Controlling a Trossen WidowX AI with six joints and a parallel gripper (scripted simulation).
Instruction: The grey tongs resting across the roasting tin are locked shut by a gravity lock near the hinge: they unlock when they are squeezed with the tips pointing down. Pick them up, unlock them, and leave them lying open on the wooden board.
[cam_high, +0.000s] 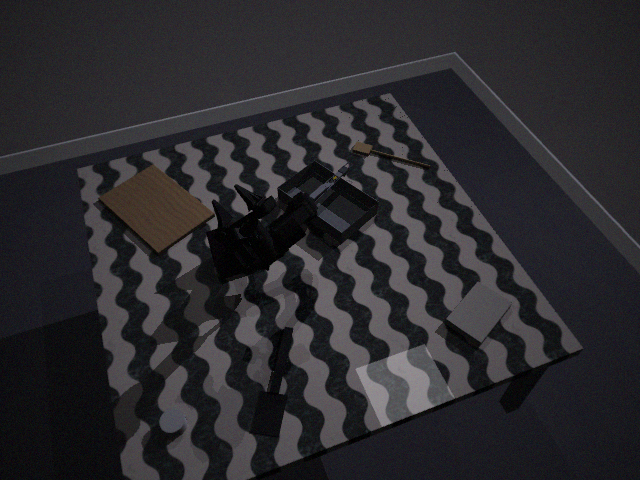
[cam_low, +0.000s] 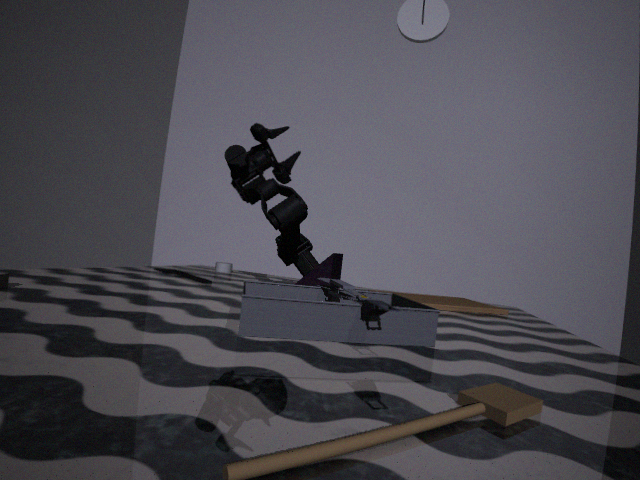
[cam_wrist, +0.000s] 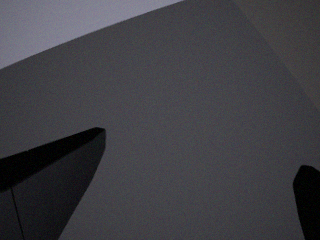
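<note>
Now: gripper tip 43 cm short of the yellow lock piece, 30 cm to the right of it and 38 cm above it. From my gripper tip the other things lie so: grey roasting tin (38 cm ahead, 24 cm to the left, 42 cm below); then wooden board (19 cm behind, 45 cm to the left, 44 cm below); then dark spatula (33 cm to the right, 44 cm below).
</note>
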